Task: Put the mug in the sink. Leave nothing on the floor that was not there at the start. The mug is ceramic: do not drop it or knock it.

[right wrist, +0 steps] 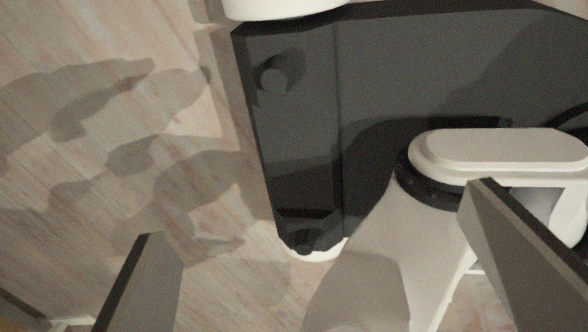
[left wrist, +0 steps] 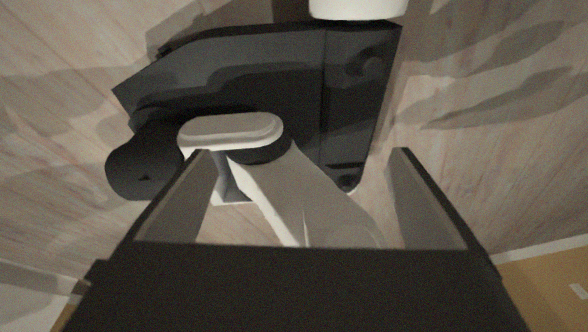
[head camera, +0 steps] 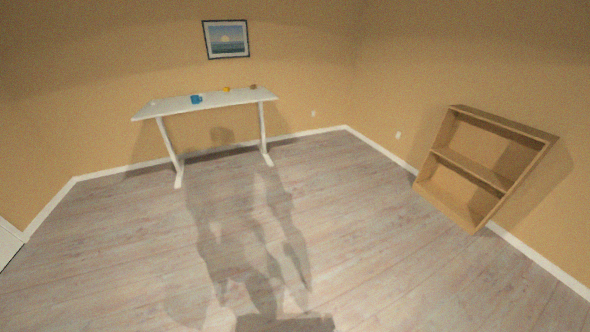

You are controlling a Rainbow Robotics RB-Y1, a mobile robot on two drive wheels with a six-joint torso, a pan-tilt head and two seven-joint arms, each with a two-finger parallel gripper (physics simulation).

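Frame: origin at the robot's base, x left, y back, z up, level; centimetres.
Seen in the pictures: left gripper, between the fingertips: [left wrist: 298, 160]; right gripper, between the fingertips: [right wrist: 316, 224].
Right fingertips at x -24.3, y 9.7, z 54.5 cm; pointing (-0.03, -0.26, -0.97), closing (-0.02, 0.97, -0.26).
Observation:
A point is followed by its place in that frame.
A blue mug [head camera: 195, 99] @(x 99.3, y -184.4, z 100.1 cm) stands upright on a white table [head camera: 175, 107] @(x 119.7, y -175.9, z 95.0 cm) against the far wall in the head view, left of the middle. Its handle points right. No sink shows in these views. My left gripper [left wrist: 298, 160] @(x 22.2, y 15.6, z 53.5 cm) is open and empty, over the robot's own base. My right gripper [right wrist: 316, 224] @(x -24.3, y 9.7, z 54.5 cm) is open and empty, also beside the base. Both are far from the mug; neither gripper shows in the head view.
A yellow object [head camera: 226, 89] @(x 81.2, y -240.7, z 97.8 cm) and a small brown object [head camera: 253, 87] @(x 45.9, y -248.1, z 97.6 cm) are on the table, with a small white item [head camera: 153, 103] @(x 157.4, y -194.1, z 96.5 cm) at its left end. A wooden shelf unit [head camera: 477, 170] @(x -179.7, y -101.9, z 58.1 cm) stands at the right wall. A framed picture [head camera: 226, 52] @(x 78.3, y -255.7, z 142.6 cm) hangs above the table.

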